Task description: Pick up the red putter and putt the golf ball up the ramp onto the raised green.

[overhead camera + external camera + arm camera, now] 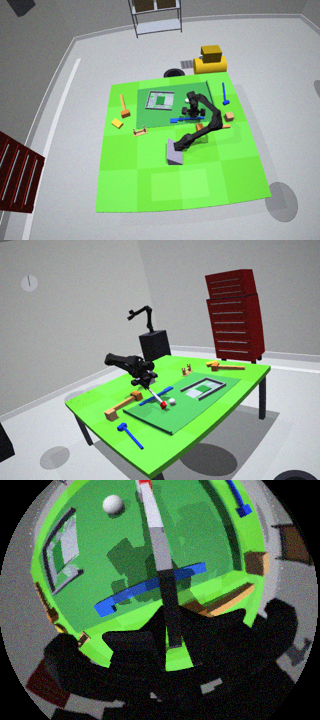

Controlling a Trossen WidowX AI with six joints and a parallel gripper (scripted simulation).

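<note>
Right now the red putter is 110 mm ahead of my gripper tip and 30 mm to the right of it. The rest, counted from my gripper tip: white golf ball: 220 mm ahead, 50 mm below; then dark green mat: 240 mm ahead, 120 mm to the left, 70 mm below; then blue mallet: 380 mm to the right, 250 mm ahead, 60 mm below.
</note>
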